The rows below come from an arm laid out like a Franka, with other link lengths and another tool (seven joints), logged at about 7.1 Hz.
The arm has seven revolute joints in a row. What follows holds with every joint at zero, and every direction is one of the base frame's.
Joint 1 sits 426.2 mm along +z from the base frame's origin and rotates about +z.
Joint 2 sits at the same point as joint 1 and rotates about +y.
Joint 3 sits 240.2 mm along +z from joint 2 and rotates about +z.
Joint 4 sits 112.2 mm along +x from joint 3 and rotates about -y.
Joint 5 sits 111.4 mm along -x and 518.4 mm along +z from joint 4 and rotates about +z.
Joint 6 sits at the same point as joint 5 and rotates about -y.
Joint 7 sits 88.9 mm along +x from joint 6 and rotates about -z.
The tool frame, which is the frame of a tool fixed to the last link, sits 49 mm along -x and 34 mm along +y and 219 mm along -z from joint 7; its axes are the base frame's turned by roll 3.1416, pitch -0.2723 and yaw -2.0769 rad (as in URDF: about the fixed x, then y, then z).
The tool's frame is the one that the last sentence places.
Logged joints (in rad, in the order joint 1, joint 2, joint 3, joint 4, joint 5, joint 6, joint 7), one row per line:
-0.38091, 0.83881, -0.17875, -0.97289, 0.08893, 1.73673, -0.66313
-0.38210, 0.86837, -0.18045, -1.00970, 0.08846, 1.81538, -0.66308
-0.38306, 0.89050, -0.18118, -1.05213, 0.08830, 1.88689, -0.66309
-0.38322, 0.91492, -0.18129, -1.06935, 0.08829, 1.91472, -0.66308
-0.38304, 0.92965, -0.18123, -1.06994, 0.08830, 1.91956, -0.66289
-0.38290, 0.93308, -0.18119, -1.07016, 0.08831, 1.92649, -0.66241
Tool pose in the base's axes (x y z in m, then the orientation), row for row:
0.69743, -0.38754, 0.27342, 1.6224, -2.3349, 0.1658
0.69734, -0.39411, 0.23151, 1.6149, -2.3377, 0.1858
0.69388, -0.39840, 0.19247, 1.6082, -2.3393, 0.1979
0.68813, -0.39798, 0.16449, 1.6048, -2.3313, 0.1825
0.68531, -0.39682, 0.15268, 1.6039, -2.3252, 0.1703
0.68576, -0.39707, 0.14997, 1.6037, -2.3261, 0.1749
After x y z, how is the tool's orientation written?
As a rotation vector, in radians.
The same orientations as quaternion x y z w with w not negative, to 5 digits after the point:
0.56353, -0.81101, 0.05759, 0.14624
0.56104, -0.81215, 0.06455, 0.14660
0.55897, -0.81308, 0.06878, 0.14743
0.55925, -0.81243, 0.06360, 0.15214
0.55991, -0.81171, 0.05945, 0.15524
0.55970, -0.81182, 0.06104, 0.15479

